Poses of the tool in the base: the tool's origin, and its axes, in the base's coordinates. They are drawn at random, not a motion.
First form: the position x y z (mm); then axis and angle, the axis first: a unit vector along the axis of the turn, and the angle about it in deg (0 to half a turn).
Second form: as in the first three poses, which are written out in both.
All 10 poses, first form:
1: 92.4, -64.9, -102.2, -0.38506, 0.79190, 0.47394, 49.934
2: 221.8, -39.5, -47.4, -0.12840, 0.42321, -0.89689, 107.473
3: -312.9, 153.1, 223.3, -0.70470, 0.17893, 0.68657, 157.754
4: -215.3, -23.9, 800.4, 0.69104, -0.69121, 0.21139, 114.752
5: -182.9, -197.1, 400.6, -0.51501, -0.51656, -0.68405, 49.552
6: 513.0, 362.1, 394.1, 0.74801, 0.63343, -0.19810, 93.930
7: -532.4, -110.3, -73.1, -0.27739, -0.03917, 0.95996, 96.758
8: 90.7, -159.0, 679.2, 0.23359, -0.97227, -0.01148, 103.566
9: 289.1, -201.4, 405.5, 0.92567, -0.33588, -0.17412, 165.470
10: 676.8, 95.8, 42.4, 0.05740, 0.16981, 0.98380, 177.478
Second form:
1: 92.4, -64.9, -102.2, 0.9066, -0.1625, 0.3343, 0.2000
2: 221.8, -39.5, -47.4, 0.5915, -0.1035, 0.3412, -0.7232
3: -312.9, 153.1, 223.3, 0.1929, -0.6915, 0.1756, 0.6737
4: -215.3, -23.9, 800.4, 0.5391, 0.5820, -0.5822, 0.1780
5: -182.9, -197.1, 400.6, 0.9080, -0.2158, -0.2165, -0.2867
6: 513.0, 362.1, 394.1, 0.6824, 0.5467, 0.4630, -0.1448
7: -532.4, -110.3, -73.1, 0.6642, -0.2074, -0.0293, 0.7176
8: 90.7, -159.0, 679.2, 0.6186, 0.1835, -0.7639, -0.0090
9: 289.1, -201.4, 405.5, 0.1265, 0.9182, -0.3332, -0.1727
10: 676.8, 95.8, 42.4, 0.0220, 0.0574, 0.1698, 0.9836
